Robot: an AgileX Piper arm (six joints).
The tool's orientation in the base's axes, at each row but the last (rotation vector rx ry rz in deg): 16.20 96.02 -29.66; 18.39 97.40 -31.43; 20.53 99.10 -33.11; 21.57 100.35 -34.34; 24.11 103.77 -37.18; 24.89 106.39 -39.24; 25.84 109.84 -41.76
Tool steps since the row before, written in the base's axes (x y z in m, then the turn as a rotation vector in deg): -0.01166 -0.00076 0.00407 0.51 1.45 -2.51; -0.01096 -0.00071 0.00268 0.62 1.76 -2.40; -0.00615 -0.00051 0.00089 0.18 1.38 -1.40; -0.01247 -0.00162 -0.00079 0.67 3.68 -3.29; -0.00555 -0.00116 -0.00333 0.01 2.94 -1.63; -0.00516 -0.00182 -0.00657 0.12 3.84 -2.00; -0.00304 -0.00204 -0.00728 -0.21 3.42 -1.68
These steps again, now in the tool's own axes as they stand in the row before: -0.00188 -0.00681 -0.01016 2.22 1.94 -0.01; -0.00033 -0.00655 -0.00921 2.06 2.23 -0.09; 0.00062 -0.00384 -0.00487 1.22 1.50 -0.40; 0.00411 -0.00795 -0.00887 2.78 4.01 -0.99; 0.00499 -0.00337 -0.00265 1.45 2.68 -1.42; 0.00806 -0.00276 -0.00074 1.73 3.53 -1.81; 0.00789 -0.00121 0.00165 1.59 2.93 -1.86
